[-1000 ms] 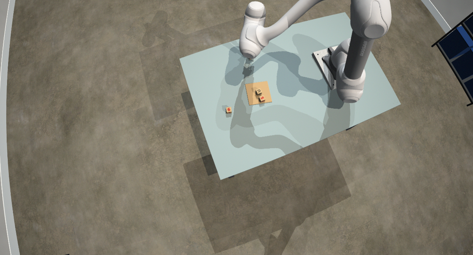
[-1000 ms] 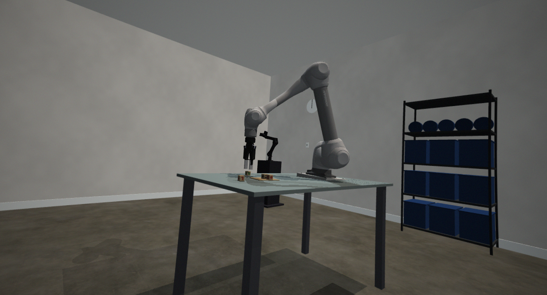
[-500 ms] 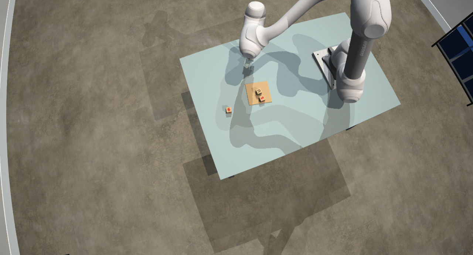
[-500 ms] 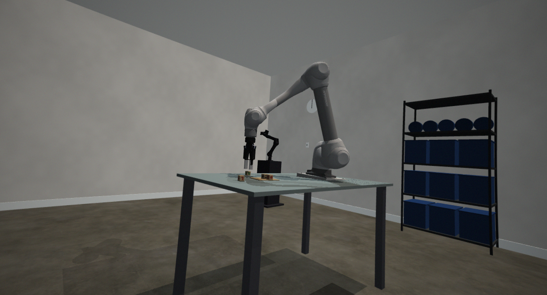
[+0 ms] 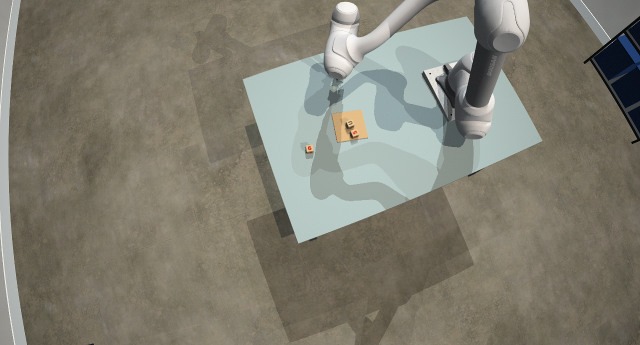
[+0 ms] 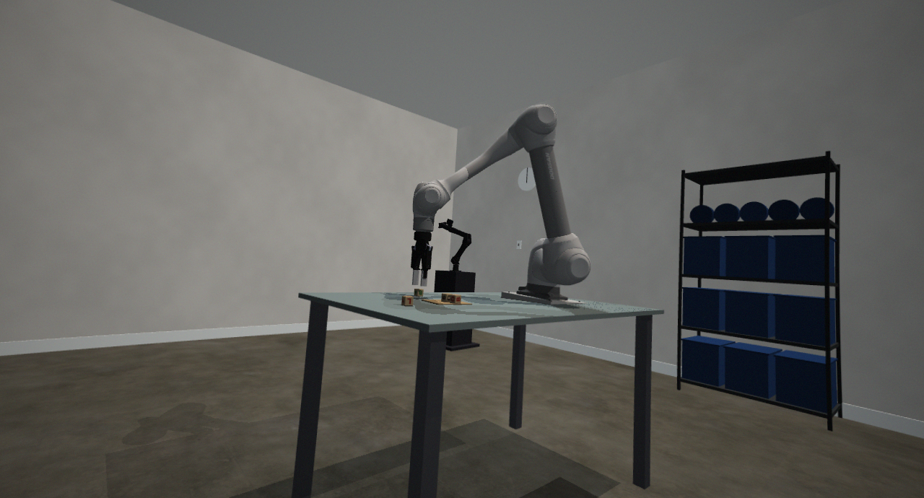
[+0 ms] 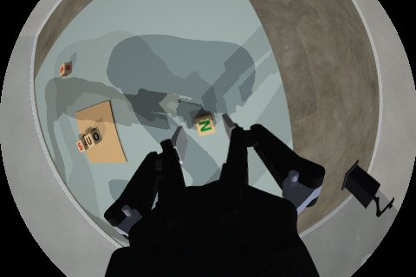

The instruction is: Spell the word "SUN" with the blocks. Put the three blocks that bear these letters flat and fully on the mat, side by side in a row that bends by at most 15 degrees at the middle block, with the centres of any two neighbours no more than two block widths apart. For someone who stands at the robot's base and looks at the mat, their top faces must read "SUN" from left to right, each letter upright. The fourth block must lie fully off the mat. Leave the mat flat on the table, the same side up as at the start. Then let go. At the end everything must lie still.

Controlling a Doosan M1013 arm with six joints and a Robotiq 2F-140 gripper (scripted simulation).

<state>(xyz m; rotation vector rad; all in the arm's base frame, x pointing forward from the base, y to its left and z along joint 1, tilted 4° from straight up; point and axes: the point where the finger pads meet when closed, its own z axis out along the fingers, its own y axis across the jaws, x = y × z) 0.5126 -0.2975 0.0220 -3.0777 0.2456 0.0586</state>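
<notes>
My gripper is now 60 mm above the N block. From my hand the other things lie so: S block (80 mm ahead, 290 mm to the left, 60 mm below); mat (80 mm ahead, 240 mm to the left, 70 mm below); 6 block (290 mm ahead, 270 mm to the left, 60 mm below).
</notes>
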